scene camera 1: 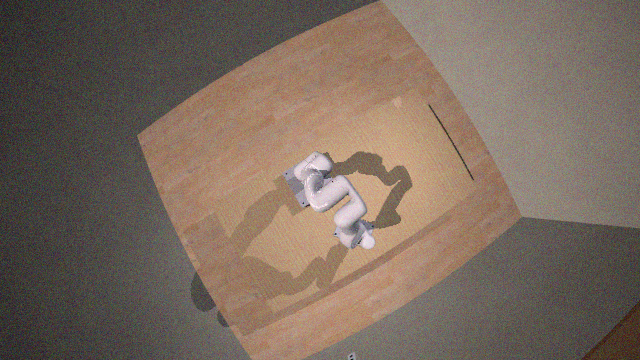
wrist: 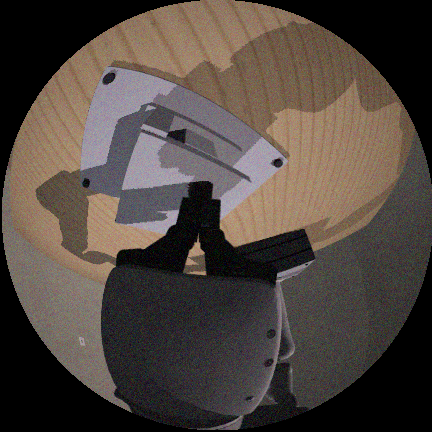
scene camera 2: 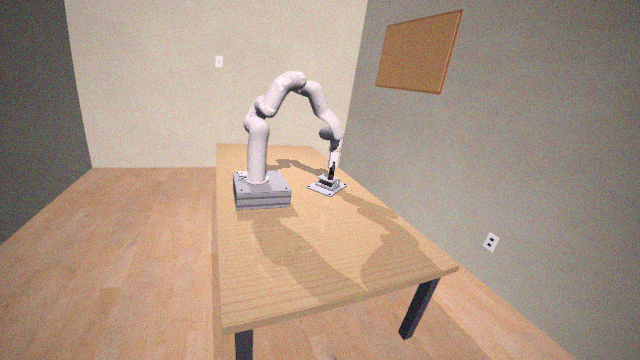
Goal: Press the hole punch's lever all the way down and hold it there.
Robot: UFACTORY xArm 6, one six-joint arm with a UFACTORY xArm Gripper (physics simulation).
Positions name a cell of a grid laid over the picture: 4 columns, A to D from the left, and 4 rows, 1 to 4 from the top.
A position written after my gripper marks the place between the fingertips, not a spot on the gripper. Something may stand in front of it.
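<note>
What I see is my gripper (wrist: B2), along with a hole punch (wrist: B2) and a pale base plate (wrist: B1).
</note>
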